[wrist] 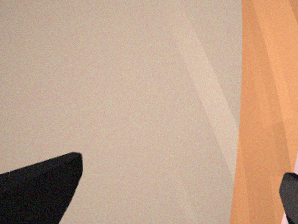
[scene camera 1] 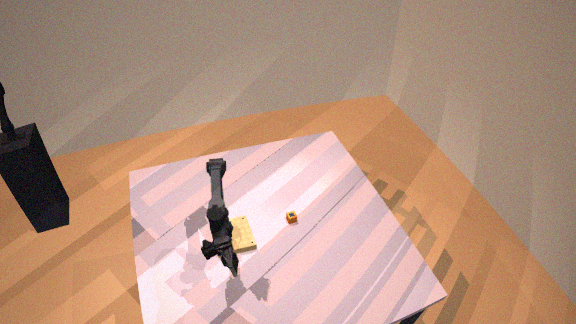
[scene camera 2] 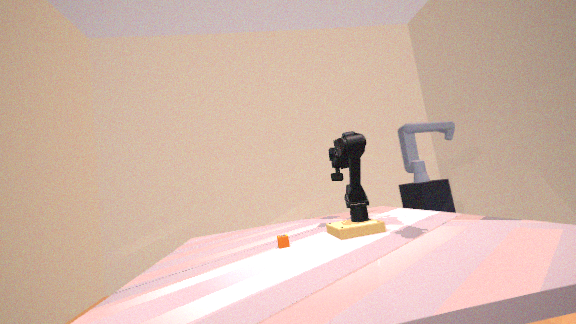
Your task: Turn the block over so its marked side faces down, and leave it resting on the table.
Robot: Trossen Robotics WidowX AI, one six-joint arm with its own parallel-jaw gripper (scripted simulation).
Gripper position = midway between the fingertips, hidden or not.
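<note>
Gripper open and empty: my gripper [scene camera 1: 233, 272] holds nothing. The wrist view likewise shows the gripper [wrist: 183, 174].
</note>
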